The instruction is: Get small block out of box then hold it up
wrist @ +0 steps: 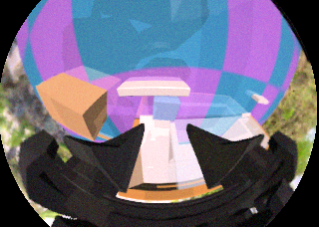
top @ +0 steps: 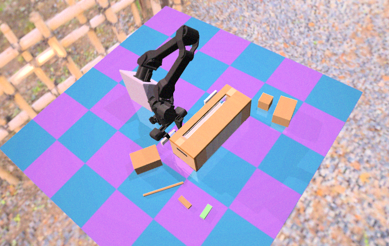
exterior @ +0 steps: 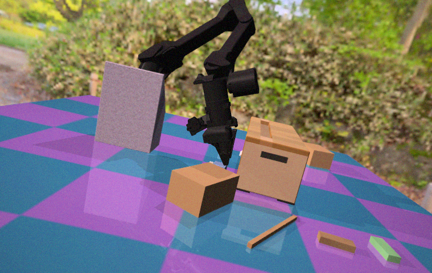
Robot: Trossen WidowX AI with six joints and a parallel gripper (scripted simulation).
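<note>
Right now the bluish block is 3 cm below my gripper tip and 2 cm behind it. Also, from my gripper tip: green tile 30 cm ahead, 21 cm to the right, 4 cm below; then wooden box 12 cm to the left, 8 cm ahead, 2 cm above; then thin stick 22 cm to the right, 9 cm ahead, 4 cm below.
</note>
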